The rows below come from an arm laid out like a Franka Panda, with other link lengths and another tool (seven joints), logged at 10 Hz.
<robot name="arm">
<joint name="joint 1" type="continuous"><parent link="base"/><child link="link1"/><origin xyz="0 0 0.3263" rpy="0 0 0"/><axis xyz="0 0 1"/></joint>
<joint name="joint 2" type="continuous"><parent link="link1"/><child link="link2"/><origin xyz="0 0 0" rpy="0 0 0"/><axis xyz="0 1 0"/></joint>
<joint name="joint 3" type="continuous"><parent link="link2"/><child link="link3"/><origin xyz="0 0 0.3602" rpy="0 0 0"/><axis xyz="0 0 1"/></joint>
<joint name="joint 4" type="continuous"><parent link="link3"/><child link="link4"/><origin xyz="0.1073 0 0" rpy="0 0 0"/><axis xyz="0 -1 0"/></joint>
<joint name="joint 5" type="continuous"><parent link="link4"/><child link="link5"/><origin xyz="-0.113 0 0.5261" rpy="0 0 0"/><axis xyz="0 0 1"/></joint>
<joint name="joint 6" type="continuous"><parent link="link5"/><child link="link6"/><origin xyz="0 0 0" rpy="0 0 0"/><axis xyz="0 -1 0"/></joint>
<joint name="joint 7" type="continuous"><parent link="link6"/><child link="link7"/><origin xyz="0.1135 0 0" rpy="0 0 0"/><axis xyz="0 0 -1"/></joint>
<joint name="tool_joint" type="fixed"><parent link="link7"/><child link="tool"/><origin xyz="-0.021 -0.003 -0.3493" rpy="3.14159 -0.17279 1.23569"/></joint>
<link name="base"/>
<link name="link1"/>
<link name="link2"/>
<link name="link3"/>
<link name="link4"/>
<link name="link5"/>
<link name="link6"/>
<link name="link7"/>
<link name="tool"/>
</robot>
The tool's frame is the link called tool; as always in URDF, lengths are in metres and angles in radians. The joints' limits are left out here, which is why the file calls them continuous.
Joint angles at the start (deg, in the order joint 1, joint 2, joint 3, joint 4, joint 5, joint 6, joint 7):
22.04 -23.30 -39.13 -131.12 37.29 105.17 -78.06
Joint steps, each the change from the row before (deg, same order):
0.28 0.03 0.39 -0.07 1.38 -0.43 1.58
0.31 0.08 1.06 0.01 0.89 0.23 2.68
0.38 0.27 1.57 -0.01 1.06 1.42 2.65
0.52 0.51 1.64 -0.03 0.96 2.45 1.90
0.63 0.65 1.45 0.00 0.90 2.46 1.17
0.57 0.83 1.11 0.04 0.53 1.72 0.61
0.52 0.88 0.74 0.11 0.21 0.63 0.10
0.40 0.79 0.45 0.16 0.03 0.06 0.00
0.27 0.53 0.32 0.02 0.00 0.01 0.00
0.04 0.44 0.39 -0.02 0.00 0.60 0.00
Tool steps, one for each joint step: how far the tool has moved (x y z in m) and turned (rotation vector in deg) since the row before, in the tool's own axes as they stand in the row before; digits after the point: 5 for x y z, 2 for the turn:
0.00980 0.00600 0.00877 -0.68 1.31 1.44
0.00950 0.00784 0.01196 -0.23 0.56 1.98
0.00694 0.01232 0.01513 -0.46 -0.21 1.68
0.00203 0.01404 0.01599 -0.60 -0.98 0.92
0.00101 0.01262 0.01630 -0.48 -0.98 0.33
-0.00056 0.00675 0.01552 0.15 -0.73 0.12
0.00004 0.00096 0.01437 0.86 -0.20 -0.11
-0.00008 -0.00140 0.01120 0.99 0.02 -0.05
-0.00012 -0.00202 0.00844 0.76 0.06 0.02
-0.00305 0.00037 0.00504 0.23 -0.44 -0.01

